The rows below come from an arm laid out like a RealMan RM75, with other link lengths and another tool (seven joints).
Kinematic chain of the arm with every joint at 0, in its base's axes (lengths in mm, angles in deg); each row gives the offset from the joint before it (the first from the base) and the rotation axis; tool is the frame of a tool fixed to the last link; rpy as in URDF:
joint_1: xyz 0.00 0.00 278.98 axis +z
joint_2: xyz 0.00 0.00 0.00 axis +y
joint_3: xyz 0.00 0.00 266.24 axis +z
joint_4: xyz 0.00 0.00 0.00 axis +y
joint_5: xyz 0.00 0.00 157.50 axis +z
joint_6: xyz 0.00 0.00 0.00 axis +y
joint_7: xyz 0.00 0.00 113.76 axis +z
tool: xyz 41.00 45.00 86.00 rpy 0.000 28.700 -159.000
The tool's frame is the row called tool.
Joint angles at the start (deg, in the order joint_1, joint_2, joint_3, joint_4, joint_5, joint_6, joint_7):
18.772, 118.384, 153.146, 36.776, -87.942, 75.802, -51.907
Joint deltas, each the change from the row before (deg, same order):
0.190, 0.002, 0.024, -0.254, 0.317, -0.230, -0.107
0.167, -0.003, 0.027, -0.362, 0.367, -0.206, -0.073
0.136, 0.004, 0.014, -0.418, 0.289, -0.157, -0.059
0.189, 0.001, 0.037, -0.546, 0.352, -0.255, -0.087
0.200, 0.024, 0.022, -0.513, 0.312, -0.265, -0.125
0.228, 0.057, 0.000, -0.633, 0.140, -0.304, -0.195
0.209, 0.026, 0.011, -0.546, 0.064, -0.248, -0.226
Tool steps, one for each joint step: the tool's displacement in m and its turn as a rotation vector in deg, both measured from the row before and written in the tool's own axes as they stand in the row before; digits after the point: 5 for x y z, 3 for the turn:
-0.00004, -0.00072, 0.00140, 0.111, 0.219, 0.244
0.00002, -0.00061, 0.00124, 0.046, 0.234, 0.386
-0.00022, -0.00017, 0.00087, -0.054, 0.157, 0.405
-0.00018, -0.00011, 0.00130, -0.095, 0.245, 0.494
-0.00046, 0.00003, 0.00128, -0.091, 0.209, 0.424
-0.00123, 0.00099, 0.00112, -0.262, 0.095, 0.352
-0.00109, 0.00096, 0.00095, -0.211, 0.047, 0.201

